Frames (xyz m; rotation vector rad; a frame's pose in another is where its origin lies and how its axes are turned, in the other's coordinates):
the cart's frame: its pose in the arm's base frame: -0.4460 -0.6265 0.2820 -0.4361 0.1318 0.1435
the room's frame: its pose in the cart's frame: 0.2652 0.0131 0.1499 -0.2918 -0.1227 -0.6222
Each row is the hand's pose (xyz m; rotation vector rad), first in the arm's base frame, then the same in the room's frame.
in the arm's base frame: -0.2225 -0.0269 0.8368 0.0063 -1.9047 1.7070
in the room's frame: -0.0731 0.0155 0.6780 0.8460 -2.4140 1.0869
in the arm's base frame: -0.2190 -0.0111 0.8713 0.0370 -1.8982 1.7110
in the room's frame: -0.0654 0.0061 0.7141 0.8774 -2.4085 1.0940
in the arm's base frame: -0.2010 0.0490 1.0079 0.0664 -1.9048 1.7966
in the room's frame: -0.0302 -0.0312 0.8554 0.8912 -2.4581 1.1617
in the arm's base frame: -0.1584 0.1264 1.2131 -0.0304 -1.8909 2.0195
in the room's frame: 0.0408 -0.0889 1.0592 0.7454 -2.5656 1.3520
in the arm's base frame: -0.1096 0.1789 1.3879 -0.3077 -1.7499 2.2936
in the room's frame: 0.1170 -0.1416 1.2239 0.3971 -2.5847 1.6391
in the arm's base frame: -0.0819 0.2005 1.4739 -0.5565 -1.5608 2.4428
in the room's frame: 0.1591 -0.1687 1.3021 0.1014 -2.4935 1.8385
